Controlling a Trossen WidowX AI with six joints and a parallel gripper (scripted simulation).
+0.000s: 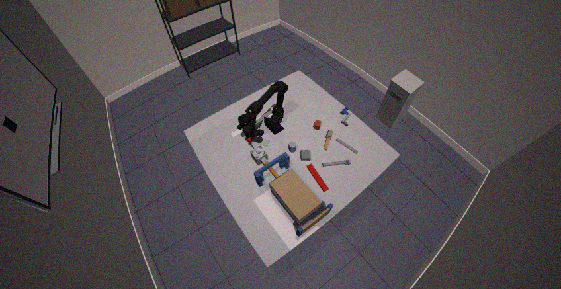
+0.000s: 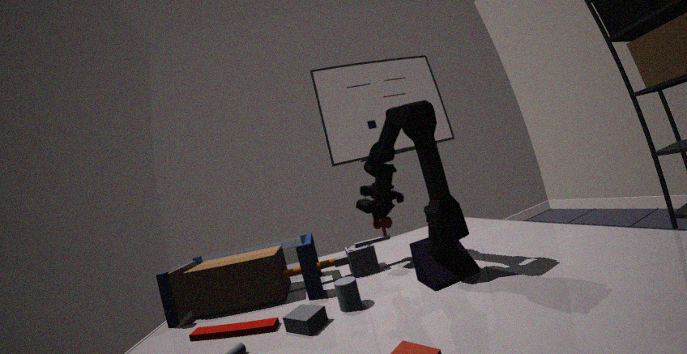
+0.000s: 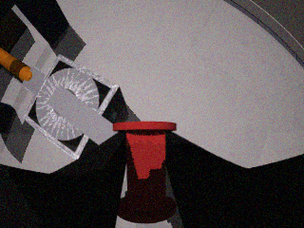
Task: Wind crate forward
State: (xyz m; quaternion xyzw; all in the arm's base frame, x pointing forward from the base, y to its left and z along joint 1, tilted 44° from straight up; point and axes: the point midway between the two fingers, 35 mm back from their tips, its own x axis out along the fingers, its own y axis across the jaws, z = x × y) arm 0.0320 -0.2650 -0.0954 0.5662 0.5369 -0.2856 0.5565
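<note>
My gripper tip is 3 cm short of the winch handle with red knob, 1 cm to the right of it and 5 cm above it. Round my gripper tip: grey block 33 cm ahead, 25 cm to the left, 13 cm below; blue frame 25 cm ahead, 2 cm to the right, 4 cm below; grey winch 8 cm ahead, 1 cm to the right, 12 cm below.
</note>
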